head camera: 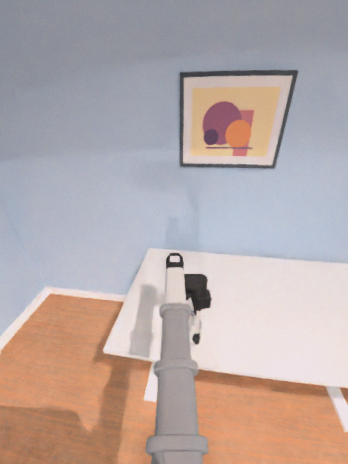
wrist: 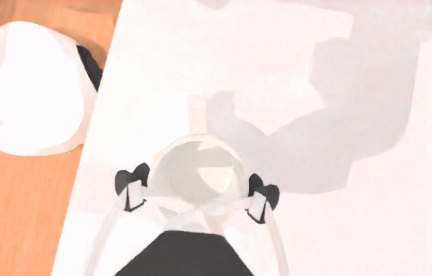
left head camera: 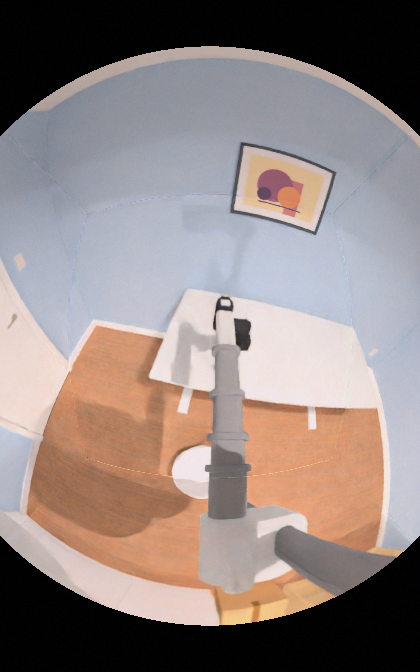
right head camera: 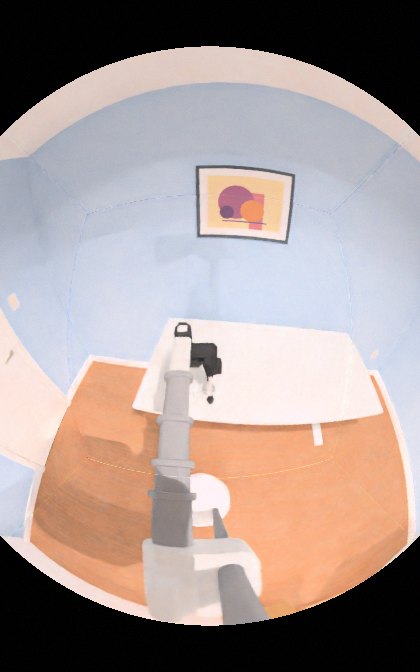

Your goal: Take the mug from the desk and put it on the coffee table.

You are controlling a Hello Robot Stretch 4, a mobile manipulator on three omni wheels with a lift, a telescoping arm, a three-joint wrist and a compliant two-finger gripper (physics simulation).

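Frame: origin at the robot's base, x right, y ahead, z up, level; millimetres.
Seen in the pictures: gripper, between the fingertips: (head camera: 194,329) (wrist: 198,183).
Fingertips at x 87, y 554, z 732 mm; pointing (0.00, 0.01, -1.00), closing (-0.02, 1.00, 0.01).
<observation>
A point is followed by its place in that frame.
The white mug (wrist: 172,167) @[z 701, x 80, y 525 mm] stands upright on the white desk (head camera: 280,320) @[z 692, x 524, y 612 mm] (left head camera: 300,360) (right head camera: 290,375) (wrist: 320,235) @[z 692, x 142, y 704 mm], close to the desk's edge. Its open top faces the wrist camera and its handle points to the top of the wrist view. My gripper (wrist: 198,183) @[z 732, x 87, y 554 mm] (right head camera: 204,392) has its two black fingertips against opposite sides of the mug, shut on it. In the head camera view, the arm hides one finger and most of the mug. The coffee table cannot be made out in these views.
A white rounded object (left head camera: 191,472) (right head camera: 212,499) (wrist: 40,90) @[z 187, x -7, y 60 mm] is on the floor beside the desk. Cardboard boxes (left head camera: 250,607) are at the bottom of the left head view. A framed picture (head camera: 227,117) @[z 1562, x 283, y 1180 mm] hangs on the wall behind the desk.
</observation>
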